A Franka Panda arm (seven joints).
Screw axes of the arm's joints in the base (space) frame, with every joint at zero. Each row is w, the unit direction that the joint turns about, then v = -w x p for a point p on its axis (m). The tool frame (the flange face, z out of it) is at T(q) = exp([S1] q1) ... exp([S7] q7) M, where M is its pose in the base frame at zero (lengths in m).
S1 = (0, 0, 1, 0, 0, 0)
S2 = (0, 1, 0, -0.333, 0, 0)
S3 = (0, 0, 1, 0, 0, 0)
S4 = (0, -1, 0, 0.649, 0, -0.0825)
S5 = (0, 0, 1, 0, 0, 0)
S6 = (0, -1, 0, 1.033, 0, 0)
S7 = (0, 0, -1, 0, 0.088, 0)
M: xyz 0.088 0 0.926 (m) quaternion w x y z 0 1 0 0
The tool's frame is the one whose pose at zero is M.
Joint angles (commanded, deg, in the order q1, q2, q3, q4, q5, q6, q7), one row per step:
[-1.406 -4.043 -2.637 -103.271 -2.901 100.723 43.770]
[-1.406 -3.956 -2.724 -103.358 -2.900 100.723 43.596]
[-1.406 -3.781 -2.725 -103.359 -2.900 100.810 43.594]
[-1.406 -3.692 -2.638 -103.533 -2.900 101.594 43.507]
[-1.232 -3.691 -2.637 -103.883 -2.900 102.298 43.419]
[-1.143 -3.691 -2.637 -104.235 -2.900 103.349 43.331]
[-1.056 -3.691 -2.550 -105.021 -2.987 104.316 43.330]
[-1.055 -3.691 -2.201 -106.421 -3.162 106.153 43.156]
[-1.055 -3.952 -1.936 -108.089 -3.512 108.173 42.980]
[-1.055 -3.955 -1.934 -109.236 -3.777 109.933 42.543]
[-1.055 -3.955 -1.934 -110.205 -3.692 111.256 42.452]
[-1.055 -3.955 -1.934 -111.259 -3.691 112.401 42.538]
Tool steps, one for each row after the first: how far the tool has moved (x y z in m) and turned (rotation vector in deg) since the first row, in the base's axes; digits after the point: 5 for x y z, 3 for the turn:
[0.00016 -0.00084 -0.00156 0.012 0.182 0.087]
[0.00103 -0.00087 -0.00309 0.011 0.271 0.092]
[0.00263 -0.00004 -0.00416 -0.032 -0.243 0.303]
[0.00350 0.00164 -0.00600 -0.054 -0.591 0.600]
[0.00490 0.00251 -0.00729 -0.097 -1.283 0.827]
[0.00546 0.00414 -0.01237 -0.188 -1.457 1.067]
[0.00648 0.00749 -0.02124 -0.392 -1.872 1.724]
[0.00604 0.00988 -0.02956 -0.755 -2.451 2.362]
[0.00674 0.00978 -0.03635 -1.045 -3.022 2.976]
[0.00695 0.01006 -0.04239 -0.971 -3.376 3.120]
[0.00653 0.01026 -0.04945 -0.949 -3.472 3.103]

